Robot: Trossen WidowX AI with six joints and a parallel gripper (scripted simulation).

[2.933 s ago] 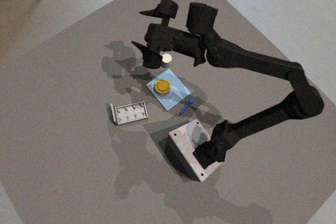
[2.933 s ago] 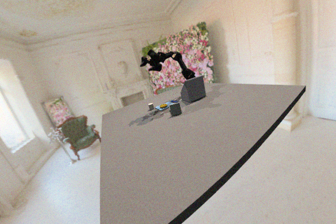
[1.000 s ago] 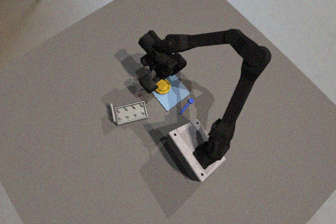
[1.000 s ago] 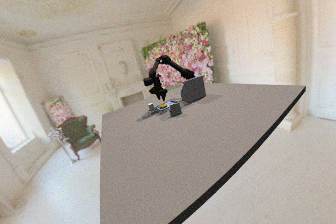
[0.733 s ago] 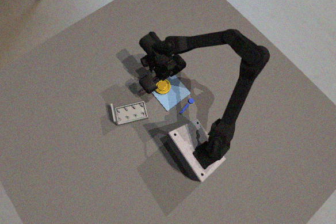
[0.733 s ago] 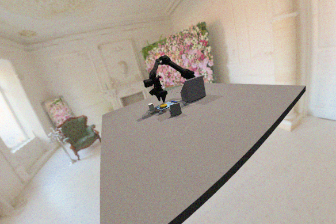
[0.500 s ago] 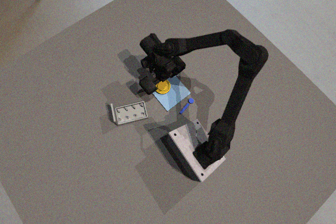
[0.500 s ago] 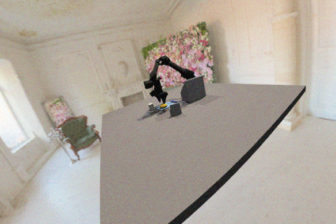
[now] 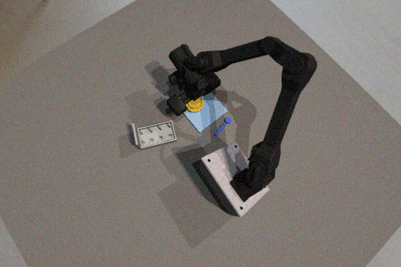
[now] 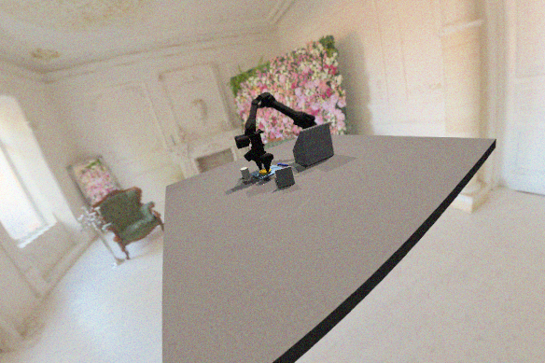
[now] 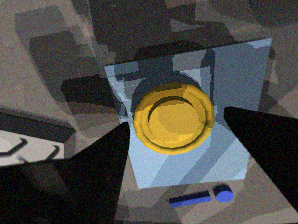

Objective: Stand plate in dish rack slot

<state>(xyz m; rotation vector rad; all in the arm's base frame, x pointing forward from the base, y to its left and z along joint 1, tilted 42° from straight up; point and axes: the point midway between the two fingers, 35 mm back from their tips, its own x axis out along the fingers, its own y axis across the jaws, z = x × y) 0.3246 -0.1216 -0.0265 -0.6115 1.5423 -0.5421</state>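
Right now my gripper tip is right at the yellow plate. The rest, counted from my gripper tip: white cup 8 cm to the right, 8 cm ahead, 1 cm above; blue spoon 13 cm behind, 4 cm to the right, 2 cm below; light blue mat 2 cm below, 2 cm behind, 1 cm to the right.
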